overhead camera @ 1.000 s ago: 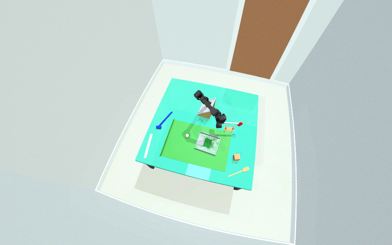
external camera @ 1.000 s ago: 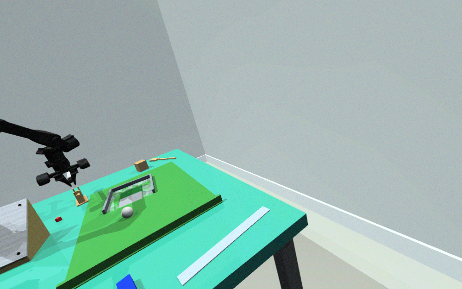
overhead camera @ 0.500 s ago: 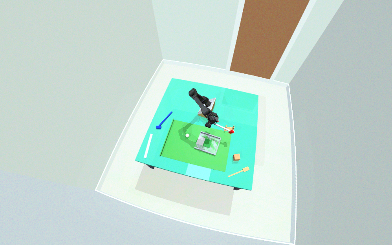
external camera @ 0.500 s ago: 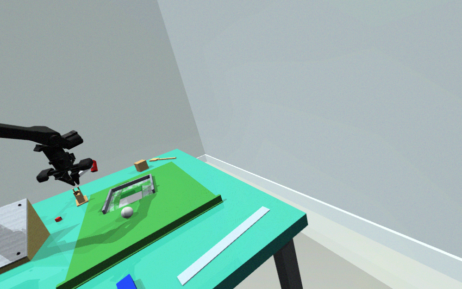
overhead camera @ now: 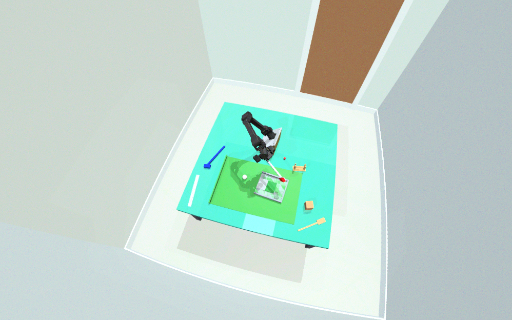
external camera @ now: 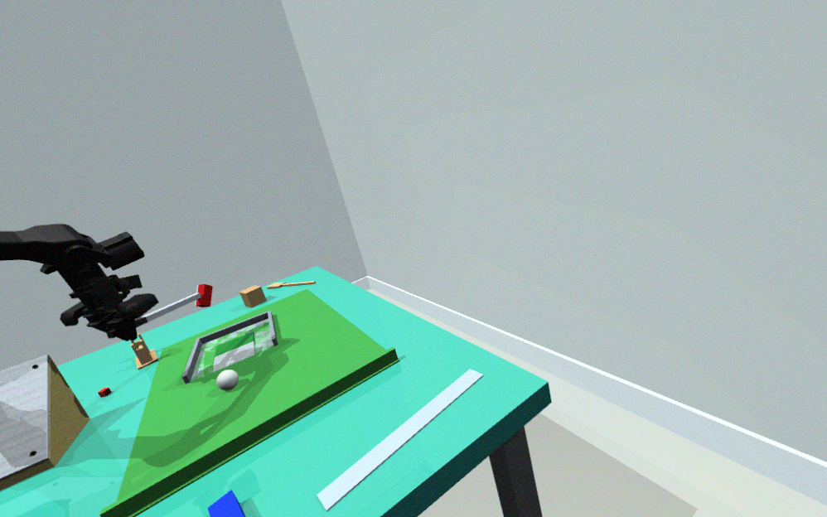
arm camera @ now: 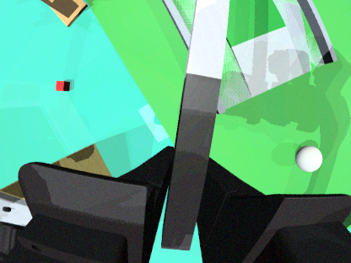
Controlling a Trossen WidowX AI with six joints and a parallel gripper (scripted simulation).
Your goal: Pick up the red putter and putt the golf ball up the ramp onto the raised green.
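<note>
The red putter is 6 cm ahead of my gripper tip, 10 cm to the left of it and 2 cm above it. From my gripper tip the other things lie so: blue putter 8 cm ahead, 47 cm to the right, 14 cm below; white golf ball 16 cm ahead, 13 cm to the right, 13 cm below; red piece 16 cm behind, 14 cm to the left, 14 cm below.
</note>
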